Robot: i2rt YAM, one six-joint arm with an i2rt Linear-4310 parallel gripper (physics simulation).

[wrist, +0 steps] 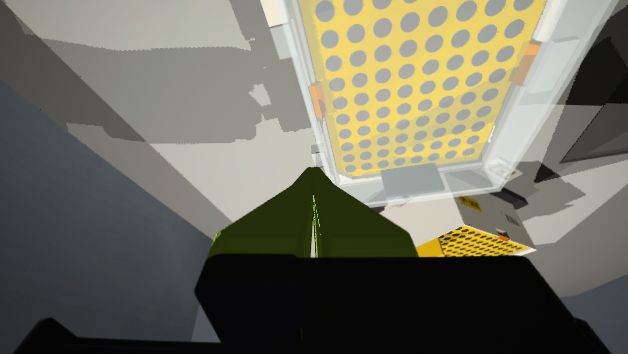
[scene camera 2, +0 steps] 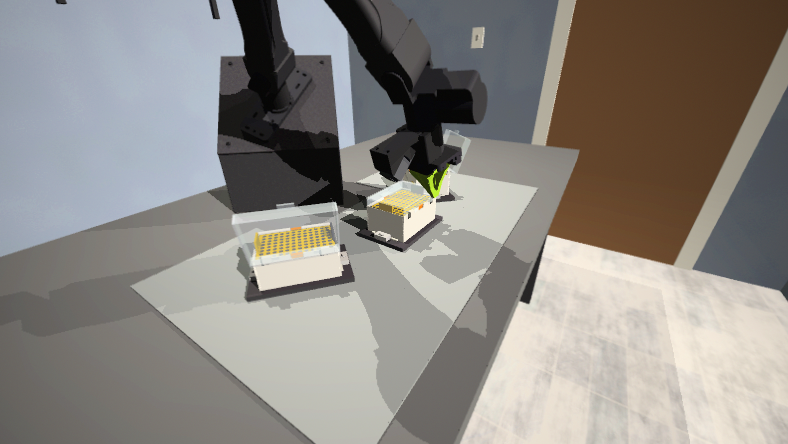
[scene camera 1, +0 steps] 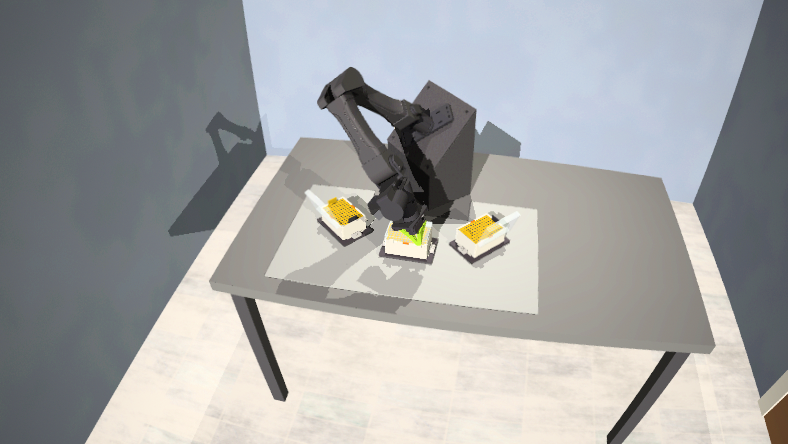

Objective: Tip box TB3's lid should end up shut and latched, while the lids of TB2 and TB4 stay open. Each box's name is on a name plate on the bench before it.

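Pixels of known places: gripper, between the fingertips: (wrist: 313,177) (scene camera 2: 435,196) (scene camera 1: 418,245); arm's base, origin of its link: (scene camera 2: 277,103) (scene camera 1: 427,126).
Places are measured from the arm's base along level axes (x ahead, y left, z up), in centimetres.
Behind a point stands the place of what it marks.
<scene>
Three white tip boxes with yellow racks stand in a row. I cannot read their name plates. The middle box (scene camera 1: 406,252) {y -12.5, x 35.4, z -20.2 cm} (scene camera 2: 386,223) {y -16.9, x 29.5, z -18.9 cm} (wrist: 410,90) {y -12.5, x 31.7, z -14.8 cm} has its clear lid (scene camera 2: 377,195) {y -13.6, x 26.9, z -14.8 cm} (wrist: 540,92) {y -10.0, x 28.1, z -14.8 cm} down over the rack; whether it is latched I cannot tell. The left box (scene camera 1: 342,211) (scene camera 2: 300,271) {y -33.1, x 20.6, z -19.6 cm} has its lid (scene camera 1: 315,200) {y -36.9, x 22.3, z -8.3 cm} (scene camera 2: 247,231) {y -39.1, x 18.6, z -9.8 cm} open. The right box (scene camera 1: 478,229) {y 9.2, x 32.8, z -16.8 cm} (scene camera 2: 444,186) (wrist: 492,243) {y 9.8, x 30.0, z -16.8 cm} has its lid (scene camera 1: 510,220) {y 15.9, x 39.6, z -8.6 cm} (scene camera 2: 458,150) open. My gripper (scene camera 1: 420,243) {y -9.4, x 37.5, z -15.8 cm} (scene camera 2: 435,196) {y -9.4, x 37.5, z -15.8 cm} (wrist: 313,177) {y -9.4, x 37.5, z -15.8 cm} is shut and empty, its green tips at the middle box's front edge, near the right corner; contact is unclear.
The dark robot pedestal (scene camera 1: 454,165) {y 6.7, x 11.0, z -8.6 cm} (scene camera 2: 278,179) {y -7.6, x 1.8, z -15.5 cm} stands behind the middle box. The boxes stand on dark bases on a pale mat (scene camera 1: 490,289) {y 8.3, x 51.4, z -22.6 cm} (scene camera 2: 308,358) {y -44.6, x 27.4, z -22.6 cm}, which lies on the grey bench (scene camera 1: 606,248) {y 50.7, x 42.1, z -22.8 cm} (scene camera 2: 82,358) {y -50.6, x 1.1, z -22.9 cm}. The arm reaches over the middle box from behind.
</scene>
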